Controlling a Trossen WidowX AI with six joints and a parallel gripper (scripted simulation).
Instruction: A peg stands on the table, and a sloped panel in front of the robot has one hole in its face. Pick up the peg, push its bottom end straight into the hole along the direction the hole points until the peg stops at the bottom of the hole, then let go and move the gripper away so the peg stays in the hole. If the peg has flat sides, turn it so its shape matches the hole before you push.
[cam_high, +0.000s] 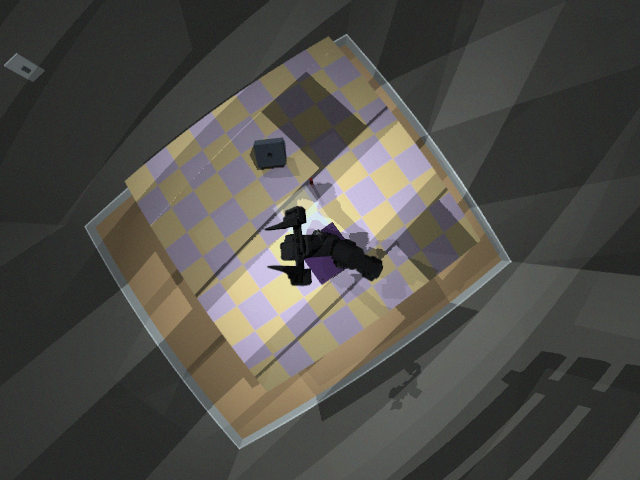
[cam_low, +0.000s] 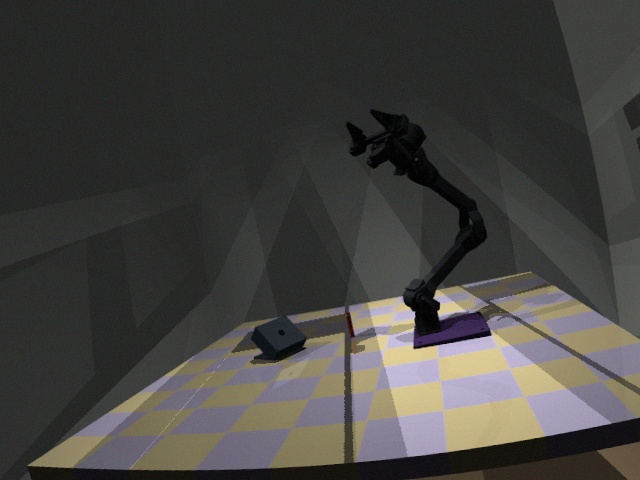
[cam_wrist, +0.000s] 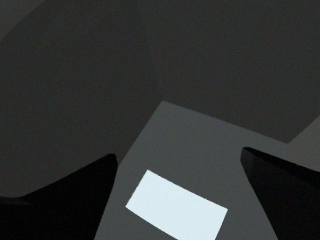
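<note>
The red round peg lies 180 mm ahead of my gripper tip, 220 mm to the right of it and 570 mm below it. The rest, counted from my gripper tip: sloped panel 400 mm ahead, 150 mm to the right, 580 mm below.
</note>
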